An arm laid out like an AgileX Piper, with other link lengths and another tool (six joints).
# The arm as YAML. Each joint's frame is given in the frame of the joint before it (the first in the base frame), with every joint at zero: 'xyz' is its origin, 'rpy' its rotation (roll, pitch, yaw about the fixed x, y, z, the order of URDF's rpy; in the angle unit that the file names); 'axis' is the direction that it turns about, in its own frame. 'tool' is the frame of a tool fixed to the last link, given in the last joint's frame.
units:
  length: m
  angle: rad
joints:
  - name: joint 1
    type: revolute
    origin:
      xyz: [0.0, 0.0, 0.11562]
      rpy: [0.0, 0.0, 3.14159]
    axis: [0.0, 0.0, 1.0]
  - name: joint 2
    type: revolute
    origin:
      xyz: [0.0, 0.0, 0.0]
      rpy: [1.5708, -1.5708, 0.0]
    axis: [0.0, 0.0, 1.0]
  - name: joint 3
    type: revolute
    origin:
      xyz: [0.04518, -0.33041, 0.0]
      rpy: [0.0, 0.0, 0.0]
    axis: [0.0, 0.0, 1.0]
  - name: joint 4
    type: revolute
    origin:
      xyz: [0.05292, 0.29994, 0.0]
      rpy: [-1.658, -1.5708, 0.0]
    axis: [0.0, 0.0, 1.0]
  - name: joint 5
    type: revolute
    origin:
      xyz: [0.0, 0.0, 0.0]
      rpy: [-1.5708, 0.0, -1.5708]
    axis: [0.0, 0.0, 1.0]
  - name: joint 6
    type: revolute
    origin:
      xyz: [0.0, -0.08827, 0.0]
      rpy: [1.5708, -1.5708, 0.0]
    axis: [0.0, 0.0, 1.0]
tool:
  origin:
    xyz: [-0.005, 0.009, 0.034]
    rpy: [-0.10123, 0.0, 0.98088]
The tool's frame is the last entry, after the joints.
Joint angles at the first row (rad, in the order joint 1, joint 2, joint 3, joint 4, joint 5, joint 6):
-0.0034 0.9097 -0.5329 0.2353 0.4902 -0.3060
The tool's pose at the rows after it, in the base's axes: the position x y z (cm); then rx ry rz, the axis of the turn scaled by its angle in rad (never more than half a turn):
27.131, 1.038, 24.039, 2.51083, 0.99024, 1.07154
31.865, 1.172, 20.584, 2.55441, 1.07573, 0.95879
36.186, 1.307, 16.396, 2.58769, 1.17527, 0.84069
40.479, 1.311, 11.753, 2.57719, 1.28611, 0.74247
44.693, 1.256, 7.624, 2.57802, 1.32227, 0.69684
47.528, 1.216, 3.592, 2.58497, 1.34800, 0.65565
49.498, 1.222, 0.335, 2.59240, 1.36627, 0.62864
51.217, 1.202, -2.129, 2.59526, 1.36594, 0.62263
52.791, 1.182, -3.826, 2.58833, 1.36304, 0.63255
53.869, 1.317, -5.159, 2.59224, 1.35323, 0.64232
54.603, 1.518, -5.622, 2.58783, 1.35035, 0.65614
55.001, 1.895, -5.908, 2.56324, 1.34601, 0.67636
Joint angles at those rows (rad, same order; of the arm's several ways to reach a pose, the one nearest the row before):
-0.0034 1.1265 -0.5898 0.3048 0.4174 -0.4311
-0.0034 1.3573 -0.6707 0.3677 0.3711 -0.5408
-0.0034 1.5791 -0.7666 0.4132 0.3509 -0.6428
-0.0034 1.7961 -0.8837 0.4280 0.3273 -0.7359
-0.0034 1.9856 -1.0211 0.4356 0.3086 -0.7695
-0.0034 2.1376 -1.1310 0.4387 0.2975 -0.7888
-0.0034 2.2526 -1.2213 0.4424 0.2957 -0.8020
-0.0034 2.3426 -1.3033 0.4445 0.2917 -0.8037
-0.0034 2.4113 -1.3774 0.4458 0.2880 -0.8057
-0.0011 2.4627 -1.4328 0.4558 0.2866 -0.8057
0.0024 2.4873 -1.4667 0.4605 0.2864 -0.8060
0.0120 2.4996 -1.4767 0.4614 0.2577 -0.8068

